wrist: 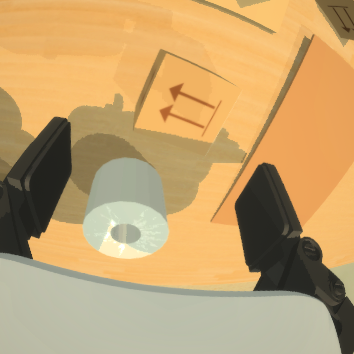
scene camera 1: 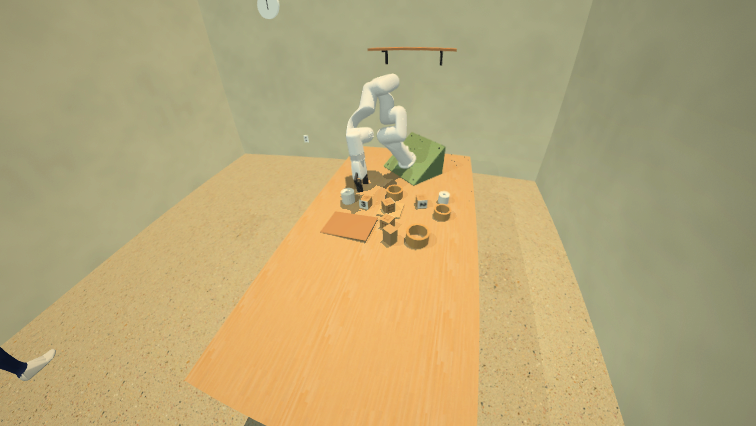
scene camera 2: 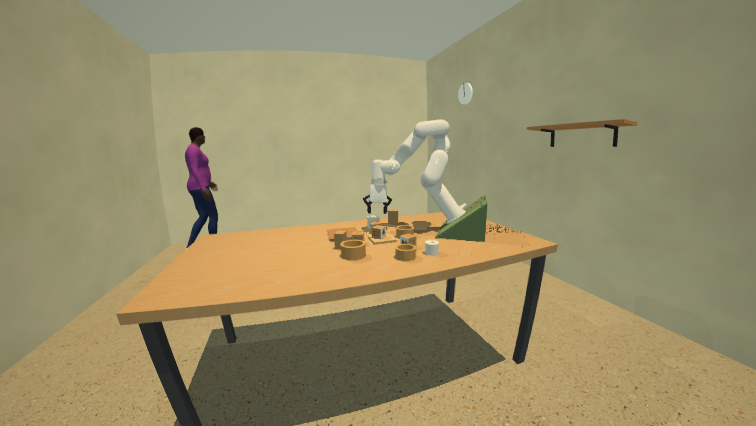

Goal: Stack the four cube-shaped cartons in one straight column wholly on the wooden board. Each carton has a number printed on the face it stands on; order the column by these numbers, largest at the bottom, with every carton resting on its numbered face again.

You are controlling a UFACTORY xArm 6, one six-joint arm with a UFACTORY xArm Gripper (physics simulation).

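Seen in the pictures: gripper, fingertip midpoint: [wrist: 161,164] [scene camera 1: 363,187] [scene camera 2: 377,213]; arm's base, origin of the base link: [scene camera 1: 407,160] [scene camera 2: 456,217].
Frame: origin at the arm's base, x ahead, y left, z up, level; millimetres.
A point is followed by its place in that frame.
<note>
My gripper [scene camera 1: 362,185] @(z 29, x 377, y -238 mm) [scene camera 2: 377,210] @(z 29, x 377, y -238 mm) [wrist: 161,164] @(z 29, x 377, y -238 mm) is open and empty, above the table behind the grey cylinder. A carton [scene camera 1: 365,202] @(z -29, x 427, y -224 mm) [wrist: 185,100] @(z -21, x 395, y -223 mm) stands beside the cylinder; its side shows a 3 in scene camera 1. Another carton [scene camera 1: 388,205] @(z -14, x 470, y -102 mm) [scene camera 2: 377,231] @(z -25, x 462, y -84 mm) stands on a thin pale board [scene camera 1: 400,211] @(z -65, x 452, y -41 mm) [scene camera 2: 388,240] @(z -64, x 429, y -33 mm). A carton [scene camera 1: 421,202] @(z -35, x 411, y 68 mm) [scene camera 2: 407,241] @(z -37, x 406, y 97 mm) with a 2 on its side stands to the right in scene camera 1. A carton [scene camera 1: 387,221] @(z -21, x 584, y -102 mm) [scene camera 2: 358,236] @(z -31, x 569, y -78 mm) stands beside the orange-brown board [scene camera 1: 349,225] @(z -64, x 571, y -289 mm) [wrist: 310,145] @(z -64, x 551, y -271 mm), which bears no carton. I cannot tell the other numbers.
A grey cylinder [scene camera 1: 347,196] @(z -19, x 390, y -326 mm) [wrist: 125,185] @(z -31, x 355, y -296 mm) stands below the gripper. A tall box [scene camera 1: 389,236] @(z -17, x 686, y -88 mm) [scene camera 2: 340,239] @(z -25, x 668, y -61 mm) and another box [scene camera 2: 393,216] @(z -23, x 223, y -314 mm) stand nearby. Brown rings [scene camera 1: 417,244] [scene camera 2: 405,255], a white roll [scene camera 1: 443,197] @(z -28, x 370, y 189 mm) [scene camera 2: 431,247] @(z -38, x 366, y 218 mm) and a green wedge [scene camera 1: 425,156] @(z 49, x 35, y 113 mm) [scene camera 2: 468,224] @(z 9, x 84, y 167 mm) are on the table.
</note>
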